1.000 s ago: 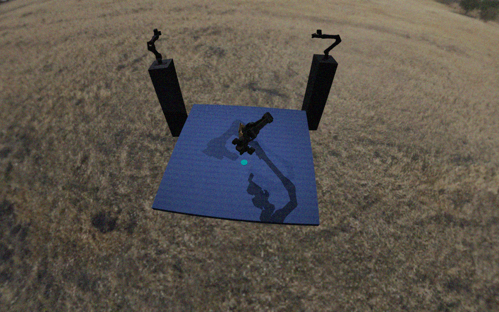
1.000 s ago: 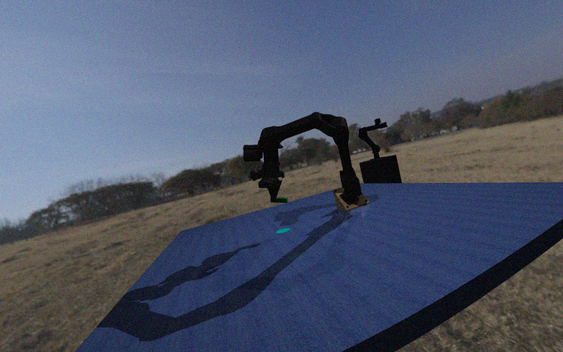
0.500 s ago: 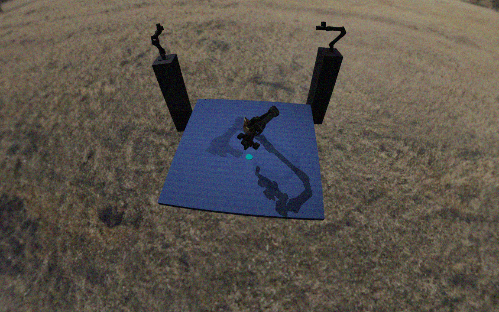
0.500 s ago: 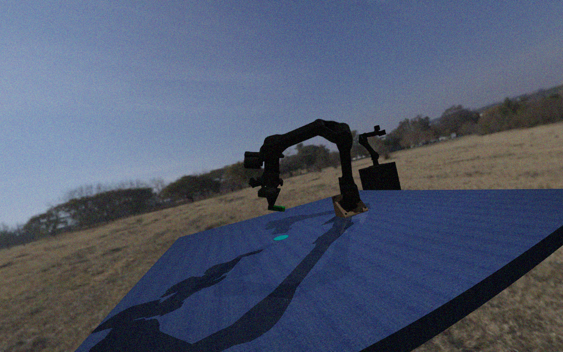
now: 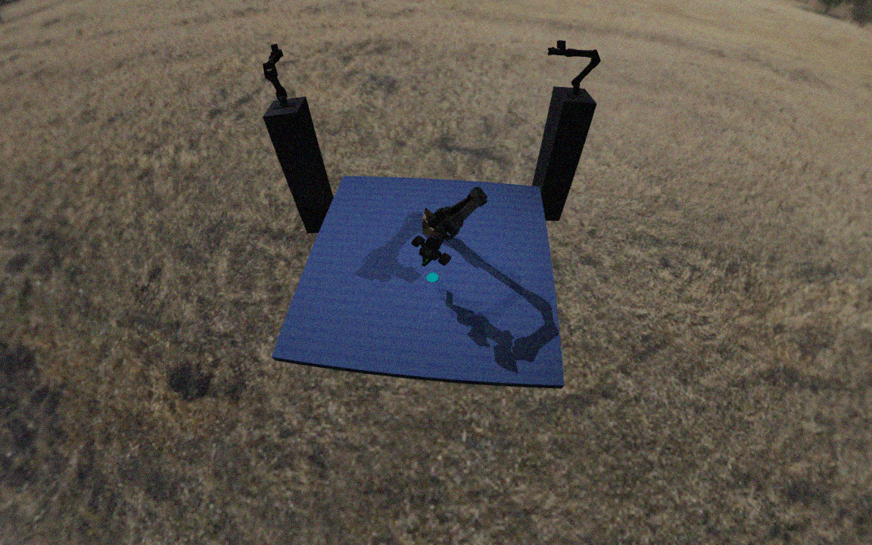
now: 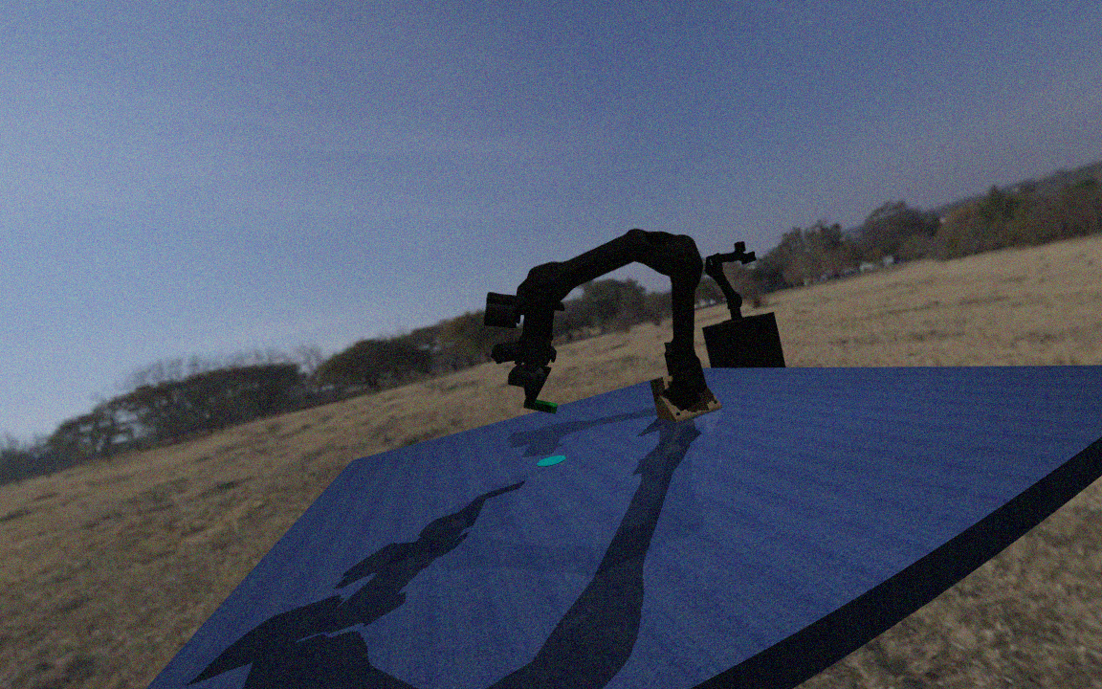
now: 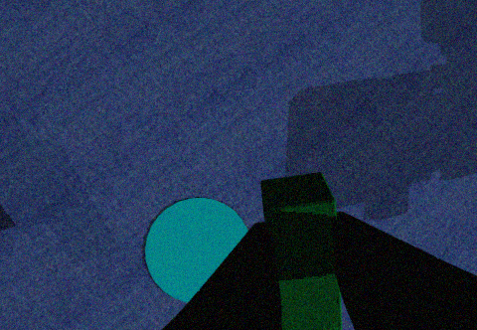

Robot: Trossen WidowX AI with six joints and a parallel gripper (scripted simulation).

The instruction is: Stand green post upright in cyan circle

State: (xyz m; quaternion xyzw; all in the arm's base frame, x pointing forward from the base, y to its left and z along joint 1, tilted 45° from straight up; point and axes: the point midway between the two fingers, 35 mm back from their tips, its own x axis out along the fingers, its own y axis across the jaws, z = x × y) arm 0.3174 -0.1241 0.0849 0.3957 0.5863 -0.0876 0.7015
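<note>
My gripper tip is now 30 mm to the right of the cyan circle and 120 mm above it. Also, from my gripper tip: green post (20 mm behind, 10 mm to the left, 10 mm below).
</note>
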